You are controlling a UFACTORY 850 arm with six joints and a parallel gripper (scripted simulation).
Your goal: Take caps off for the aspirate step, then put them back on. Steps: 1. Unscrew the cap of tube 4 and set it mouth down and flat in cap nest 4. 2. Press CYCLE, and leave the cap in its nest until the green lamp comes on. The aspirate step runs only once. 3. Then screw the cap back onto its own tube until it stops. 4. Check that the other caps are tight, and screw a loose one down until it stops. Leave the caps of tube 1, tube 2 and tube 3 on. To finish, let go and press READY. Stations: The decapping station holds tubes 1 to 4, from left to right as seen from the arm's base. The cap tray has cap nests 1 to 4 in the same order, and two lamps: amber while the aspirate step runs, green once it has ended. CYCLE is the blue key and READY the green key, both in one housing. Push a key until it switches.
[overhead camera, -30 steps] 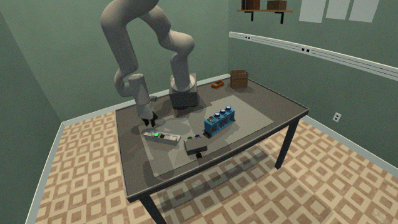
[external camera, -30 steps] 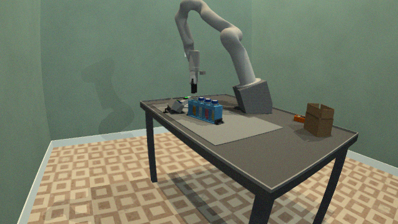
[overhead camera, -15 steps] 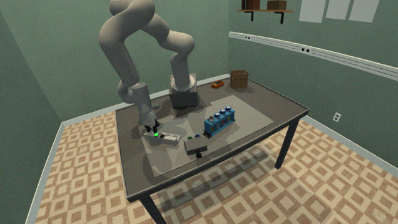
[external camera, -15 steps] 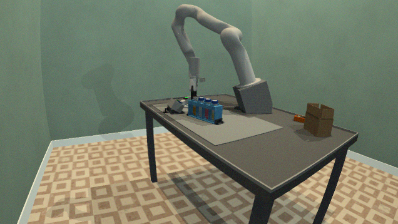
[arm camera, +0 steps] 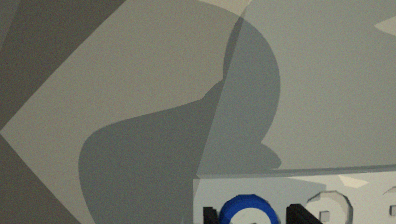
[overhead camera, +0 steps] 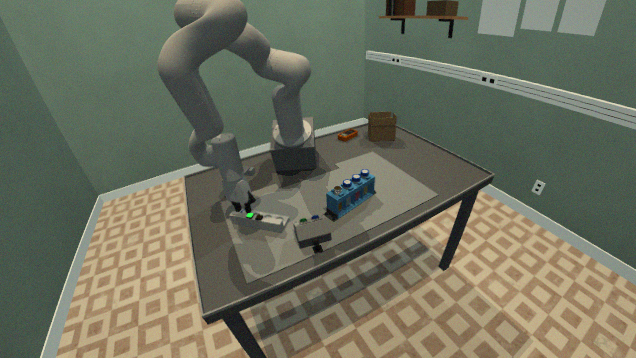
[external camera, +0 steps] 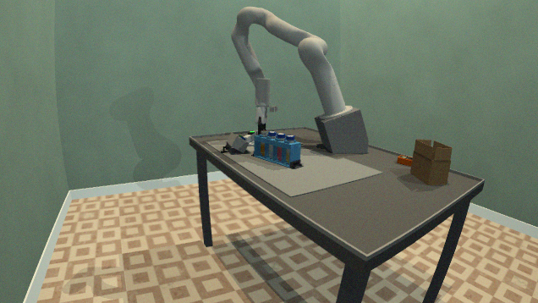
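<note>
Right now the blue cap marked 4 is 3 cm below my hand. Round my hand: blue key 24 cm ahead, 20 cm to the left, 3 cm above; then green key 23 cm ahead, 15 cm to the left, 3 cm above; then grey key housing 25 cm ahead, 17 cm to the left, 1 cm above.
</note>
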